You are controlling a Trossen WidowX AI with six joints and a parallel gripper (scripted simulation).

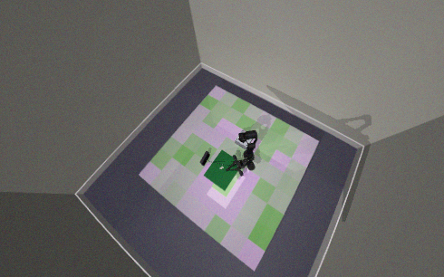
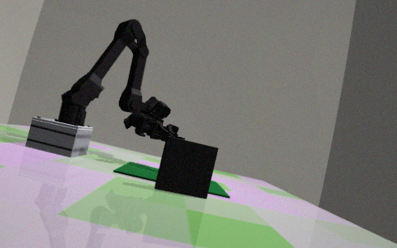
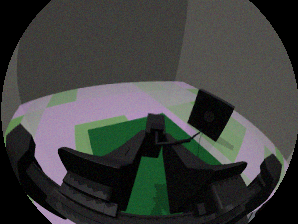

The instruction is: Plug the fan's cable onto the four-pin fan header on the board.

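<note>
Now: gripper tip 20 mm short of the green board, 50 mm to the left of it and 130 mm above it. The rest, counted from my gripper tip: black fan (60 mm ahead, 230 mm to the right, 60 mm below); then fan plug (10 mm ahead, 10 mm below).
</note>
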